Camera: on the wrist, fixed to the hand. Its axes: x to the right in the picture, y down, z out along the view.
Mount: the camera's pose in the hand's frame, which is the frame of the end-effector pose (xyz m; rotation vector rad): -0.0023 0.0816 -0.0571 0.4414 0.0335 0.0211
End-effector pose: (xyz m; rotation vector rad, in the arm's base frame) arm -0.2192 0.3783 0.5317 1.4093 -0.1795 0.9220
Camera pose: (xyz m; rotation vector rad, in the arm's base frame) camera -0.2959 0.4192 0.5804 1.7977 0.0393 1.0430
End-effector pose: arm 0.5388 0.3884 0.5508 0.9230 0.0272 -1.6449
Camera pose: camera 0.6383 0.3925 0.5496 1.2776 -0.3335 -1.6454
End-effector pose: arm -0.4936 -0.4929 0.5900 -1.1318 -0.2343 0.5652
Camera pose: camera -0.4947 -0.5142 0.4927 -0.7155 -0.0623 0.5816
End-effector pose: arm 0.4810 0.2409 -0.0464 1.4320 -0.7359 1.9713
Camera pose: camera 0.3856 0.2269 -0.0716 1.6341 -0.3084 2.2634
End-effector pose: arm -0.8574 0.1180 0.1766 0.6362 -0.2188 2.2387
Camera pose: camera -0.9373 0.0810 0.1299 0.8268 0.2965 2.3322
